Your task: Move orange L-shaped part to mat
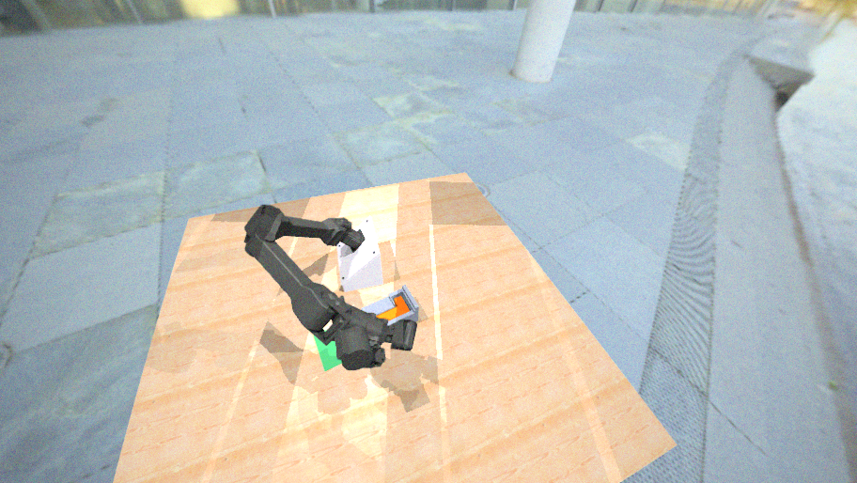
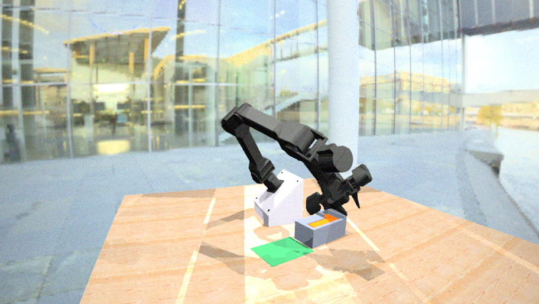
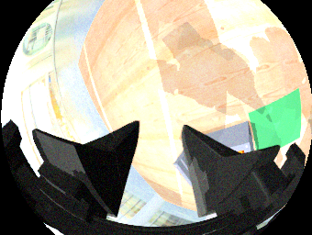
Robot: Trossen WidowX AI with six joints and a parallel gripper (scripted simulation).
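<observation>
My gripper tip is now 14 cm past the orange L-shaped part, 3 cm to the right of it and 9 cm above it. Round my gripper tip: green mat (14 cm behind, 14 cm to the right, 16 cm below).
</observation>
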